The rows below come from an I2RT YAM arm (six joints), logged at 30 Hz.
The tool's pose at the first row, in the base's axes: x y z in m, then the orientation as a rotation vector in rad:
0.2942 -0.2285 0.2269 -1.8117 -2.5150 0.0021
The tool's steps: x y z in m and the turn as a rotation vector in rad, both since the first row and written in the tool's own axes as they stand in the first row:
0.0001 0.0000 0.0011 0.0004 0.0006 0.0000
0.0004 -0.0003 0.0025 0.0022 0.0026 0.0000
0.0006 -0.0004 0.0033 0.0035 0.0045 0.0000
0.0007 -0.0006 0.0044 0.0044 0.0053 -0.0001
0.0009 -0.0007 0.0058 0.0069 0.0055 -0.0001
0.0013 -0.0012 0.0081 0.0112 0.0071 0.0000
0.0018 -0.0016 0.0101 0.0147 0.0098 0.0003
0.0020 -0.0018 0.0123 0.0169 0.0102 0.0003
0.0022 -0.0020 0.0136 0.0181 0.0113 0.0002
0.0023 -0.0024 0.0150 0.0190 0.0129 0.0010
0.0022 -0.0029 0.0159 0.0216 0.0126 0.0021
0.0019 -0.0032 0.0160 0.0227 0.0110 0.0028
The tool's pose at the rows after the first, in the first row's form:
0.2941 -0.2284 0.2258 -1.8113 -2.5144 0.0021
0.2937 -0.2282 0.2244 -1.8097 -2.5122 0.0025
0.2935 -0.2280 0.2236 -1.8084 -2.5104 0.0024
0.2933 -0.2279 0.2225 -1.8076 -2.5095 0.0028
0.2930 -0.2277 0.2212 -1.8066 -2.5082 0.0058
0.2924 -0.2275 0.2189 -1.8044 -2.5051 0.0097
0.2918 -0.2271 0.2169 -1.8022 -2.5014 0.0117
0.2914 -0.2269 0.2147 -1.8013 -2.5001 0.0140
0.2911 -0.2267 0.2134 -1.8002 -2.4989 0.0145
0.2907 -0.2267 0.2121 -1.8001 -2.4967 0.0142
0.2902 -0.2270 0.2112 -1.8007 -2.4947 0.0178
0.2900 -0.2273 0.2111 -1.8019 -2.4946 0.0206

